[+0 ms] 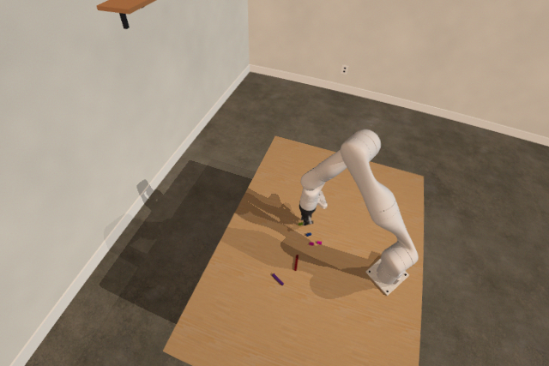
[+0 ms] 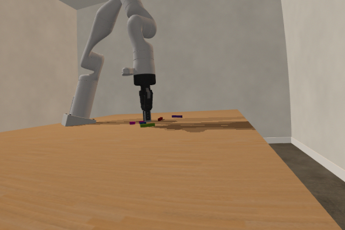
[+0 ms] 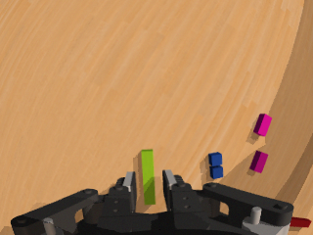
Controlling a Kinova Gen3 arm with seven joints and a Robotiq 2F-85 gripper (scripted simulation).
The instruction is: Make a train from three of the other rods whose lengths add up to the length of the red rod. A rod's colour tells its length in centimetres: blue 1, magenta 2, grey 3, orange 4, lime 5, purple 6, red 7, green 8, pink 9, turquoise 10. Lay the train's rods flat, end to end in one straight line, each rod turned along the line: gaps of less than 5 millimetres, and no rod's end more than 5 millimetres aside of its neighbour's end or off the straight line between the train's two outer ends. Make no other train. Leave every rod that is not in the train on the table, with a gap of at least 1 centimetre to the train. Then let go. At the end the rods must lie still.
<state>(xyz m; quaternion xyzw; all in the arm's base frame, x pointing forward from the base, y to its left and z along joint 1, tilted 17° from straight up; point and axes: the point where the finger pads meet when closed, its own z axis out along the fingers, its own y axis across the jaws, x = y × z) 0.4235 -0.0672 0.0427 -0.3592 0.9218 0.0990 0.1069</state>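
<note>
Now: hand 30 mm above the lime-green rod. From my hand the other things lie so: red rod: 60 mm behind, 190 mm to the left, 30 mm below; then purple rod: 30 mm behind, 300 mm to the left, 30 mm below.
</note>
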